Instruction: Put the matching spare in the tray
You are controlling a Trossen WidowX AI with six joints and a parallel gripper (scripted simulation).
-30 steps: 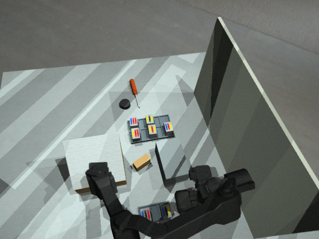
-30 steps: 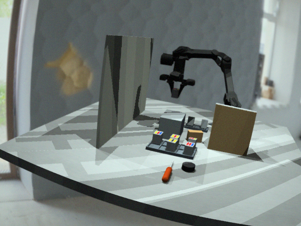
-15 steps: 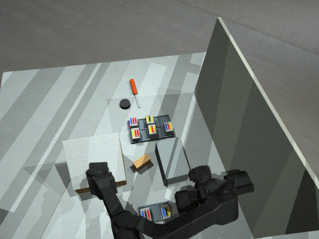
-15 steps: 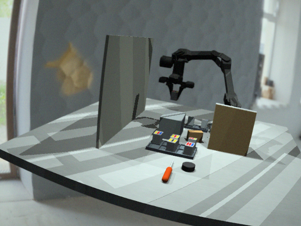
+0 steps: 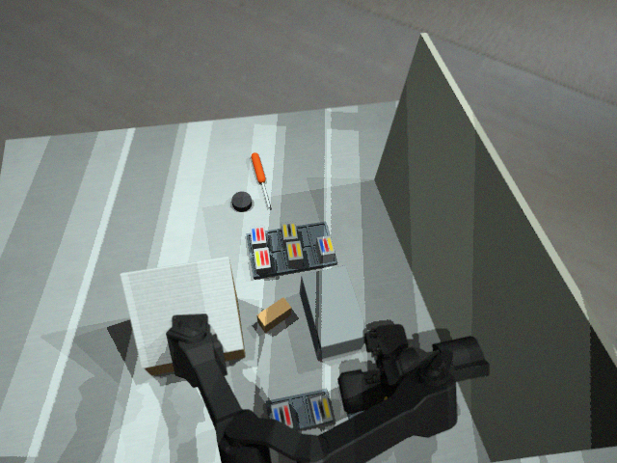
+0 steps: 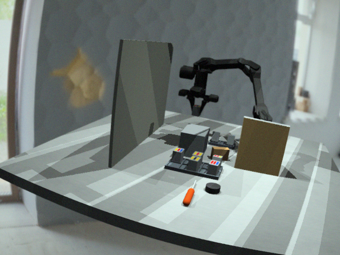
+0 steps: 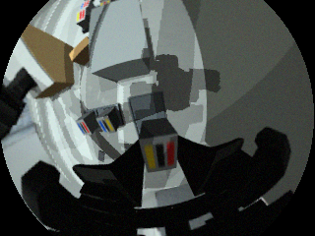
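My gripper tip is now 10 mm past the grey tray and 120 mm above it. The rest, counted from my gripper tip: brown box 190 mm behind, 200 mm to the left, 100 mm below; wall panel 160 mm ahead, 220 mm to the left, 100 mm above; tall grey block 70 mm behind, 190 mm to the left, 80 mm below.
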